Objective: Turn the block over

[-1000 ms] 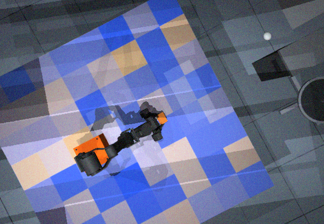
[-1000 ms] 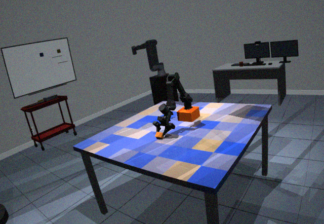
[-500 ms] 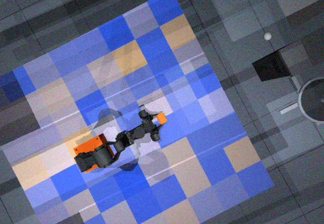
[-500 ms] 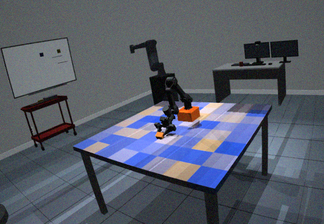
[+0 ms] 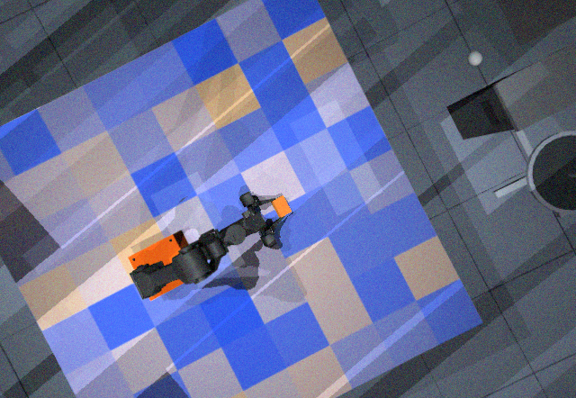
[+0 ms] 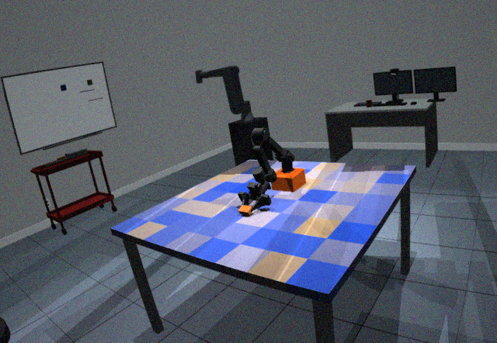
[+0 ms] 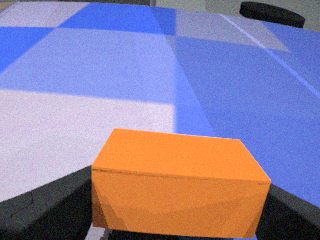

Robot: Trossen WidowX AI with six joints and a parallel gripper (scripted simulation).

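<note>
My gripper tip is now 10 mm above the orange block.
</note>
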